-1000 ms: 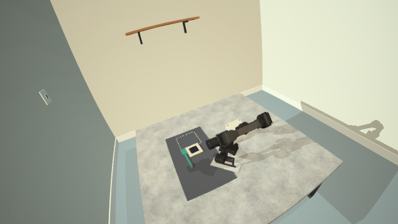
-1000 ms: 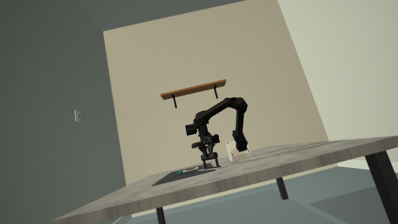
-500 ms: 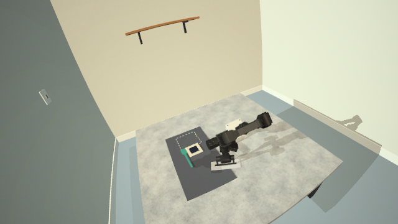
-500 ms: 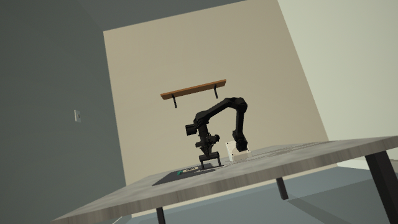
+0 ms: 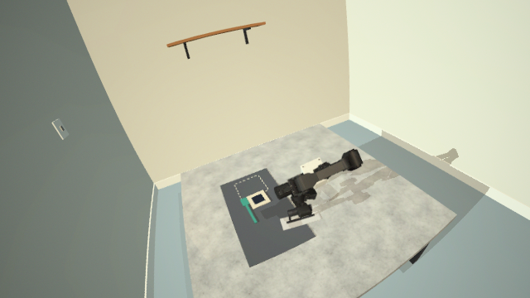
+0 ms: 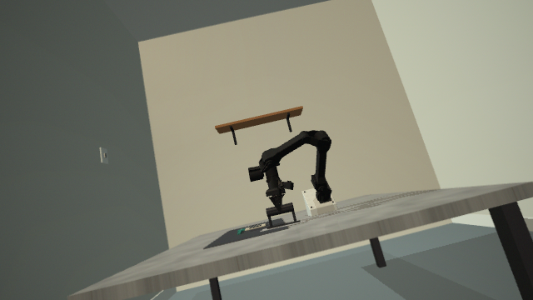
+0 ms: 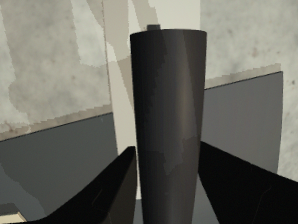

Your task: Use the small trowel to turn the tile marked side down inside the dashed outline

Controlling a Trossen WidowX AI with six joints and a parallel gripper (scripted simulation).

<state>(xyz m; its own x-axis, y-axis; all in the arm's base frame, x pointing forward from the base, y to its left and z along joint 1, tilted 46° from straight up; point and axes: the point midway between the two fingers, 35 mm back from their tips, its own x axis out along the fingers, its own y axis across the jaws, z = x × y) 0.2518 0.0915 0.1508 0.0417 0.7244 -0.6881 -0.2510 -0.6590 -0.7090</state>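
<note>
Right now the trowel is 3 cm below my gripper tip, 2 cm behind it and 1 cm to the left of it. Also, from my gripper tip: dark mat (20 cm to the right, 15 cm ahead, 8 cm below); teal t-shaped piece (24 cm to the right, 20 cm ahead, 6 cm below); tile (26 cm to the right, 12 cm ahead, 6 cm below).
</note>
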